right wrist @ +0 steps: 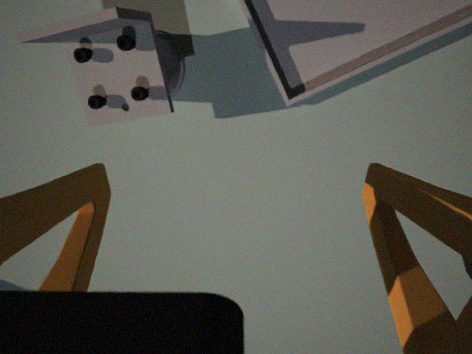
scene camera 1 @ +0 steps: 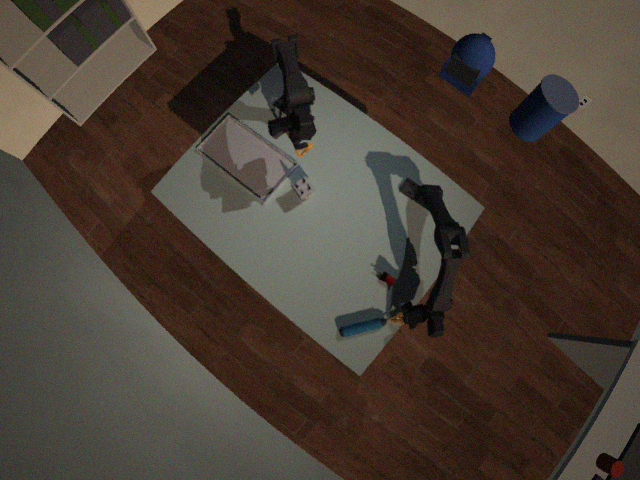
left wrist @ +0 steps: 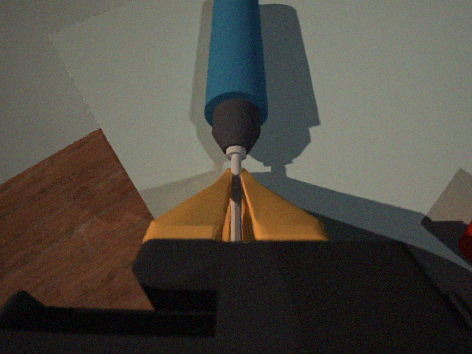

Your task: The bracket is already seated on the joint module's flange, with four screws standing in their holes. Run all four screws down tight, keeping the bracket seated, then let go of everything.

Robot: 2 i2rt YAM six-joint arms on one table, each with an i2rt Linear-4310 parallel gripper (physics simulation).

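Frame: origin at the left arm's base, x right, y ahead, z up, level; centimetres.
Where they show: left gripper, fingertip midpoint: [scene camera 1: 388, 320] [left wrist: 236, 176]; right gripper, fingertip midpoint: [right wrist: 236, 178] [scene camera 1: 295, 147]; left arm's base, origin of the base link: [scene camera 1: 421, 197].
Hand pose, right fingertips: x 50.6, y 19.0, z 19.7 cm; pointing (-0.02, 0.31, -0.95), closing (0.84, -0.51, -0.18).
Note:
Each offset is from my right fingertips to the centre of the thing. "pt": to the spot under its first point.
The pale bracket @(dx -8.5, dy +8.0, dz -11.5 cm) [scene camera 1: 301, 187] sits on the dark joint module @(dx -8.5, dy +8.0, dz -16.5 cm) [right wrist: 171, 64] near the tray's corner; in the right wrist view the bracket [right wrist: 121, 68] carries four black screws @(pt dx -8.6, dy +8.0, dz -13.1 cm) [right wrist: 114, 74] standing in its holes. My right gripper [scene camera 1: 305, 150] hovers beside it, open and empty, with its fingers [right wrist: 236, 182] wide apart. My left gripper [scene camera 1: 395, 316] is at the mat's lower right edge, shut on the thin metal shaft of the blue-handled screwdriver @(dx -60.1, dy +38.0, dz -17.7 cm) [scene camera 1: 360, 324]. In the left wrist view the shaft runs between the closed fingers [left wrist: 235, 178] and the screwdriver's handle @(pt dx -61.3, dy +36.8, dz -15.6 cm) [left wrist: 235, 60] points away.
A shallow grey tray @(dx +22.3, dy +8.5, dz -18.9 cm) [scene camera 1: 245, 154] lies on the mat left of the bracket, and its corner shows in the right wrist view [right wrist: 362, 38]. A small red object @(dx -54.0, dy +18.9, dz -18.0 cm) [scene camera 1: 387, 279] stands near the left arm. Two blue bins [scene camera 1: 469, 56] [scene camera 1: 542, 106] and a shelf [scene camera 1: 67, 46] stand off the mat.

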